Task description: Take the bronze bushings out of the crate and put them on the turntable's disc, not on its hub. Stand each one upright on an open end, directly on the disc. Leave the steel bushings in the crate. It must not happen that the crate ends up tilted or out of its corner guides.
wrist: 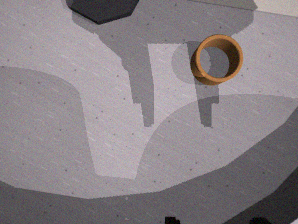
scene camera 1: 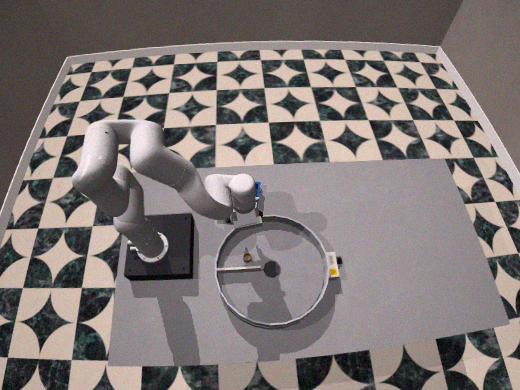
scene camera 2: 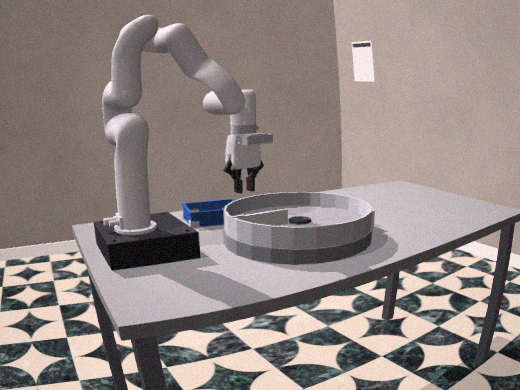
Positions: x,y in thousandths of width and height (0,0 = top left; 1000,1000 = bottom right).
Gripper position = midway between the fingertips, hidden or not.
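Here is my gripper (scene camera 2: 470,491). I also see a blue crate (scene camera 2: 405,547), while in the wrist view the crate is out of frame. A bronze bushing (wrist: 780,221) is here too. And there is a turntable disc (scene camera 1: 561,714), which I can see in the wrist view (wrist: 364,516) and again in scene camera 2 (scene camera 2: 588,553).
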